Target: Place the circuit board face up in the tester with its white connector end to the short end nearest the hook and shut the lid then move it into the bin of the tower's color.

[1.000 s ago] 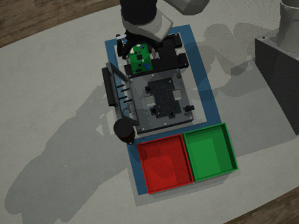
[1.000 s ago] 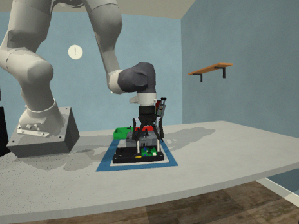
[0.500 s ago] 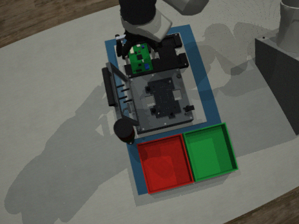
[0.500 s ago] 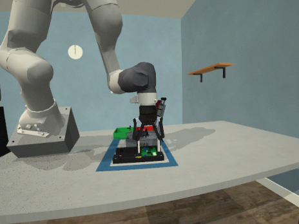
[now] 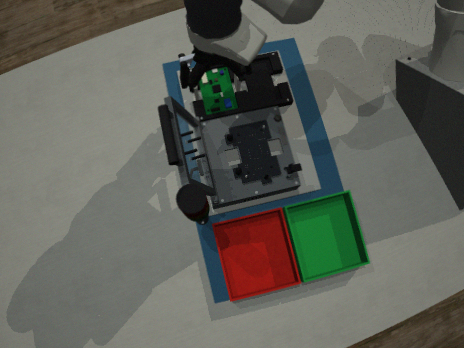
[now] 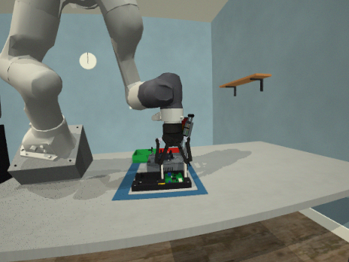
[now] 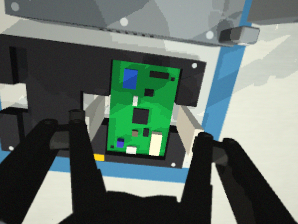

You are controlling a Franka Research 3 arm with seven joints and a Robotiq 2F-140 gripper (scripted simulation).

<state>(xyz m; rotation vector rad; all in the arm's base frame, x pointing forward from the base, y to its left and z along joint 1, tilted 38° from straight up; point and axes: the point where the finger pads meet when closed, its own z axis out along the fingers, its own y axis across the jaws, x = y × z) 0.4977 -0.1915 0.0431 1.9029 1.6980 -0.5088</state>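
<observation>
Now: the green circuit board 2 cm below my hand. From my hand the other things lie so: latch hook: 24 cm to the left, 7 cm behind, 5 cm above; clear lid: 16 cm to the left, 14 cm above, 11 cm ahead; tester plate: 18 cm to the left, 3 cm above, 1 cm behind.
</observation>
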